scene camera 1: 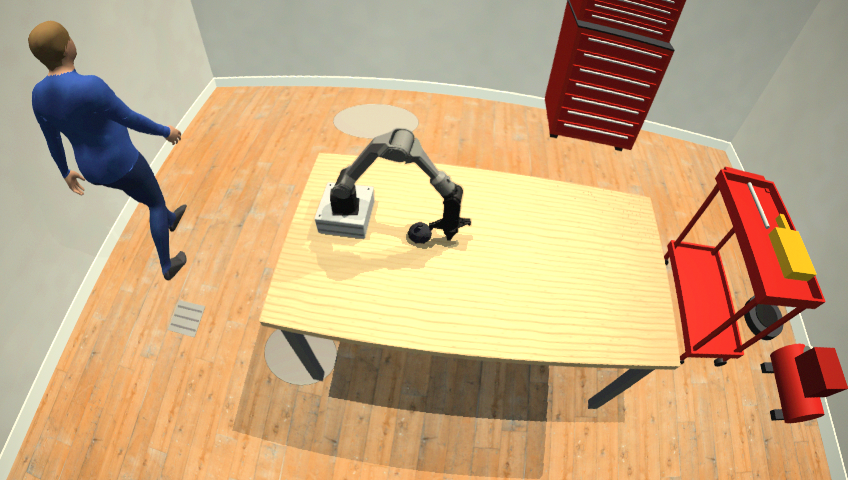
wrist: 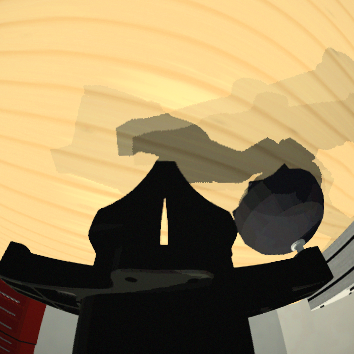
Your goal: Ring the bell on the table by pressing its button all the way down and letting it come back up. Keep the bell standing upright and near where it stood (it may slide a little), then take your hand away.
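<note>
The dark, round bell (scene camera 1: 419, 233) (wrist: 280, 215) stands upright on the wooden table, in front of the robot's base and a little to its right in the scene view. A small light stem (wrist: 298, 246) shows on its top in the wrist view; the button's top is hidden there behind part of the gripper. My black gripper (scene camera 1: 450, 237) (wrist: 164, 173) is shut and empty, its fingertips together. Its tips are low, close to the table, to the right of the bell in the scene view, and not over the button. Whether the gripper's side touches the bell I cannot tell.
The wooden table (scene camera 1: 535, 285) bears the arm's white base box (scene camera 1: 342, 224) left of the bell. A red cart (scene camera 1: 747, 249) with a yellow object (scene camera 1: 793, 252) stands beyond the table's right end. A red tool cabinet (scene camera 1: 612, 89) stands behind. A person in blue (scene camera 1: 98, 130) is at the left.
</note>
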